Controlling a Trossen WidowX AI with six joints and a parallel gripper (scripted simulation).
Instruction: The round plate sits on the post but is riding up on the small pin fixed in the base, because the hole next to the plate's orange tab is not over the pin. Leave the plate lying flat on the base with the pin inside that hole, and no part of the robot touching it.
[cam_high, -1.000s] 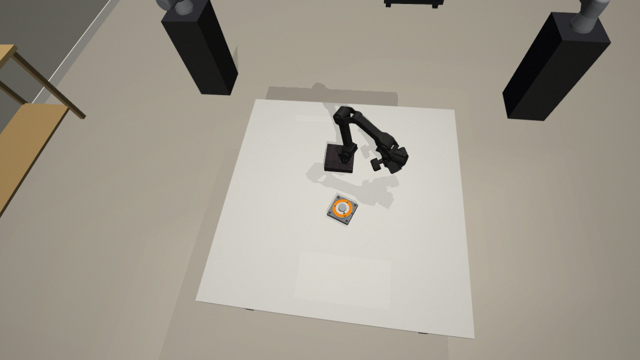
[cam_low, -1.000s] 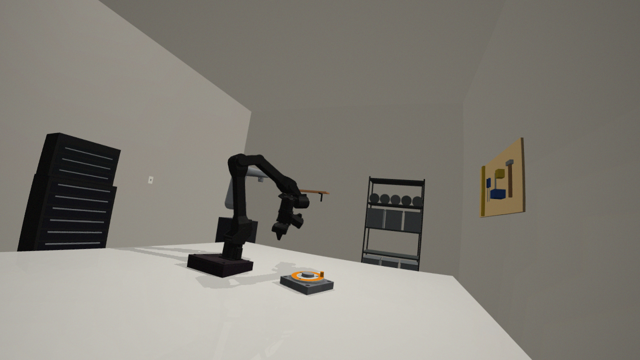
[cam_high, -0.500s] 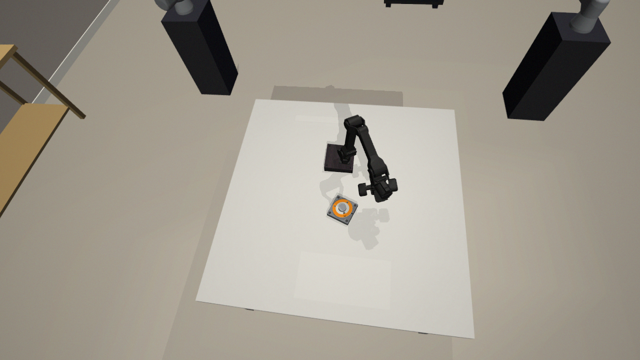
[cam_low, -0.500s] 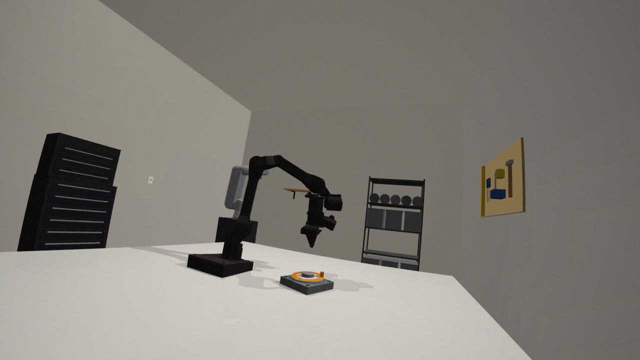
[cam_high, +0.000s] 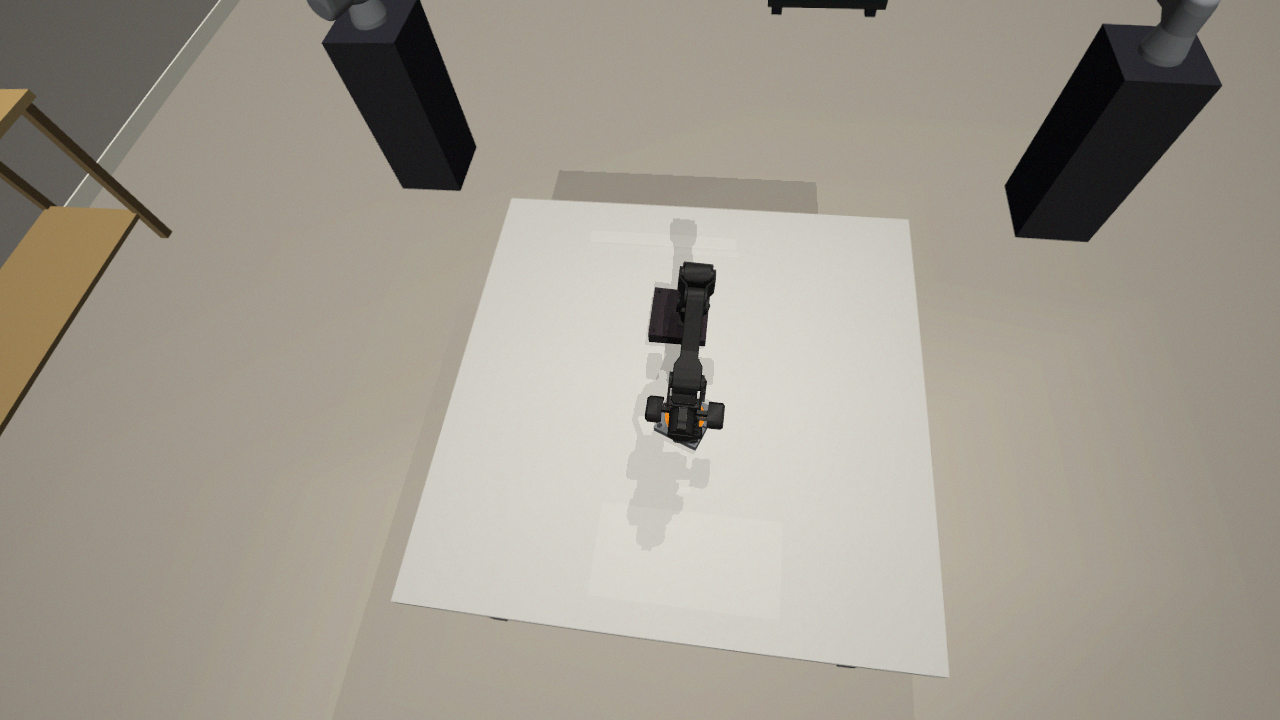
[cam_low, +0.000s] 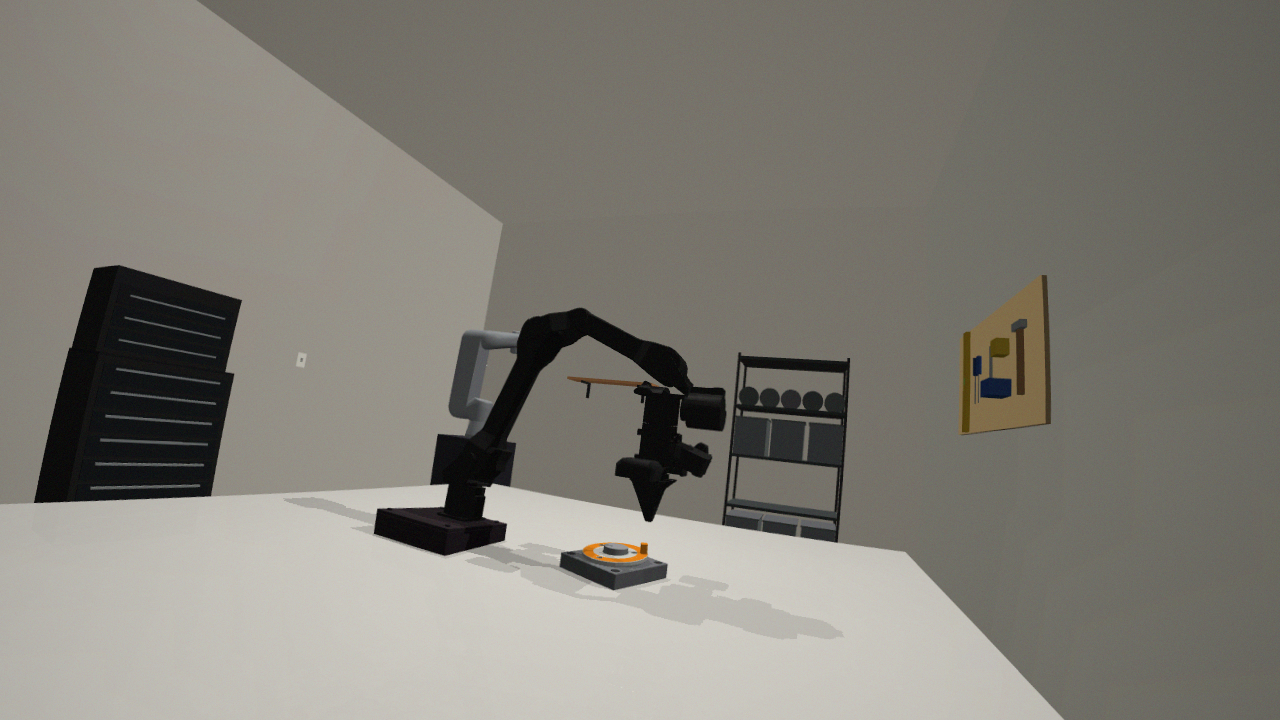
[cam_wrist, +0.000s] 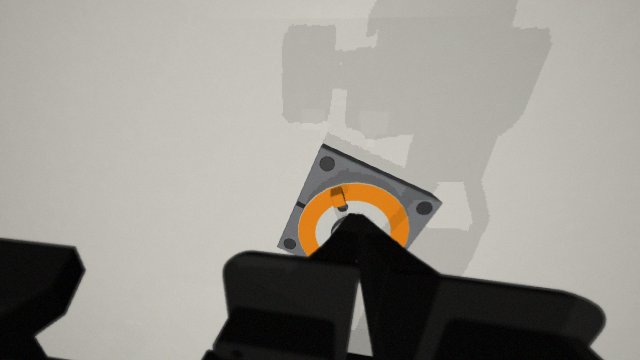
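Right now my gripper tip is 5 cm above the round plate and 3 cm past it.
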